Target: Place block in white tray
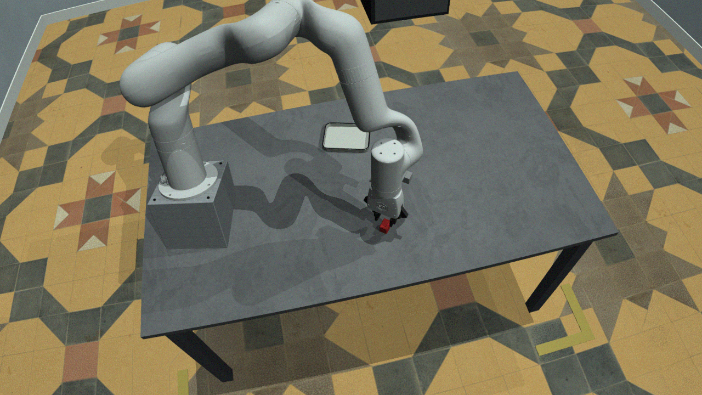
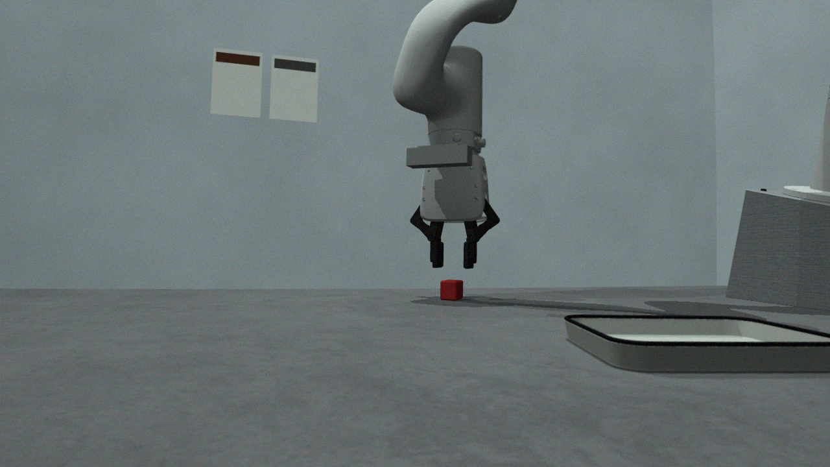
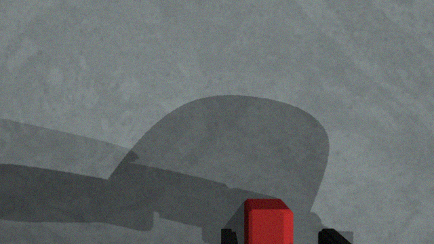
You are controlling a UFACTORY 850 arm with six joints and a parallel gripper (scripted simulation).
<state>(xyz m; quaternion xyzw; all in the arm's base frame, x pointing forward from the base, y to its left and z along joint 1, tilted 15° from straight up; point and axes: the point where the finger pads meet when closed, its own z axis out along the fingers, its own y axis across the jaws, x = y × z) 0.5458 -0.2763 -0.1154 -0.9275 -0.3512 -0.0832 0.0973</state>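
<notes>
Now: the red block 5 cm below my hand. Also, from my hand: white tray 2 cm ahead, 41 cm to the left, 5 cm below.
</notes>
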